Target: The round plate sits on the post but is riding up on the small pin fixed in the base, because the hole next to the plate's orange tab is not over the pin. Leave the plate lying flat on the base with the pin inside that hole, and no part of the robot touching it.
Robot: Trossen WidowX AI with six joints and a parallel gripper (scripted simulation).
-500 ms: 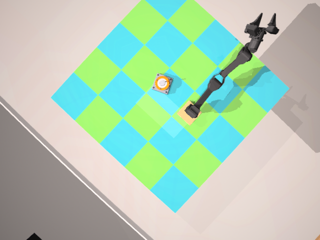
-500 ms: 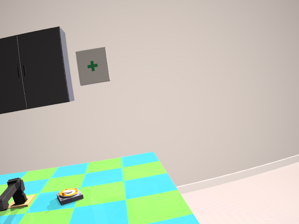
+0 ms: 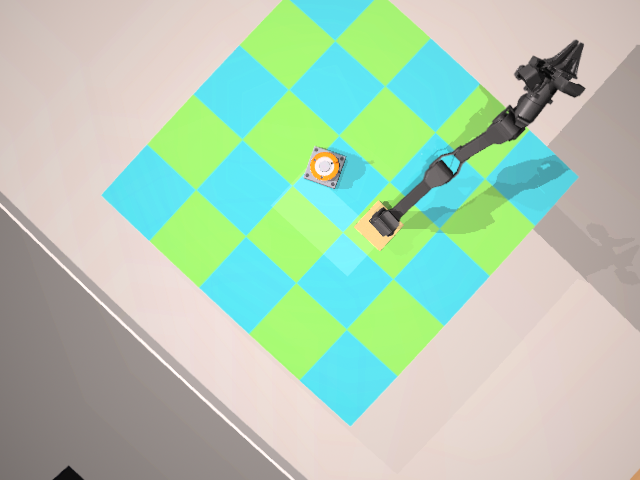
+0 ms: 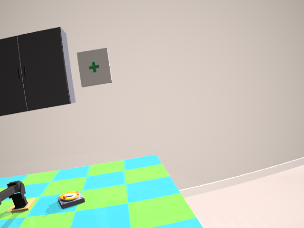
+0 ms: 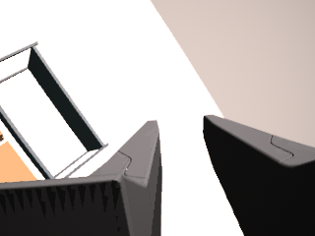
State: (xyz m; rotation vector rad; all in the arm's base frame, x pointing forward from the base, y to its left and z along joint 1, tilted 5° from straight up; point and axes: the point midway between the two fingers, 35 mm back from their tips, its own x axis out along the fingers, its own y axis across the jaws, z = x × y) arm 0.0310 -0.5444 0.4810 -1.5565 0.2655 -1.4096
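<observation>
Right now the base is 58 cm to the left of my gripper tip, 49 cm below it and 29 cm ahead of it.
</observation>
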